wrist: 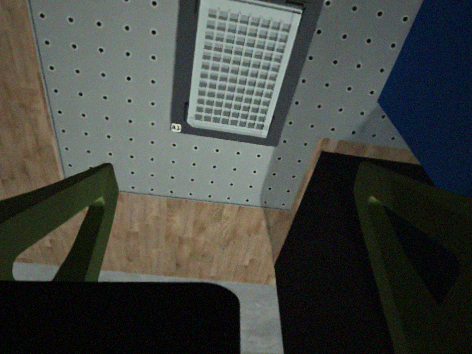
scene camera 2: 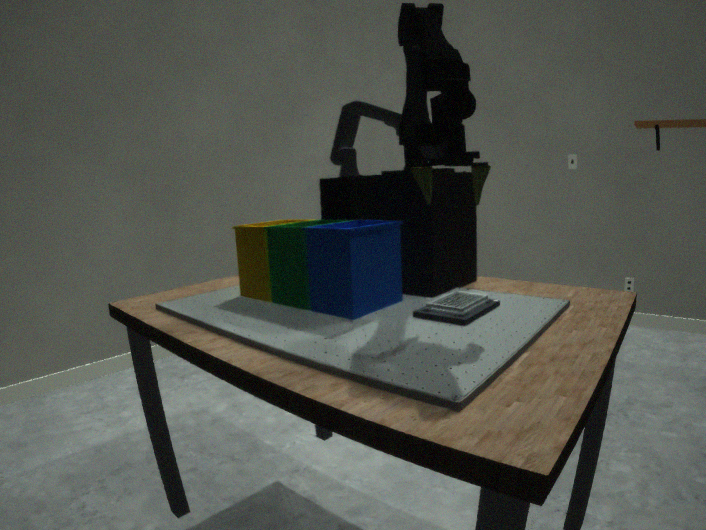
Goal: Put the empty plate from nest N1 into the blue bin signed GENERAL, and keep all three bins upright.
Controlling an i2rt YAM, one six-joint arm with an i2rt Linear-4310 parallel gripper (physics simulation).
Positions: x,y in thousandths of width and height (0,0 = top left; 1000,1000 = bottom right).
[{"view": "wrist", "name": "my gripper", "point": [499,499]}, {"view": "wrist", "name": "clear gridded plate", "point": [510,174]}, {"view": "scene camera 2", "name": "my gripper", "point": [641,386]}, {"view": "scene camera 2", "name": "clear gridded plate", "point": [649,571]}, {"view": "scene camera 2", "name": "green bin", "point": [407,467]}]
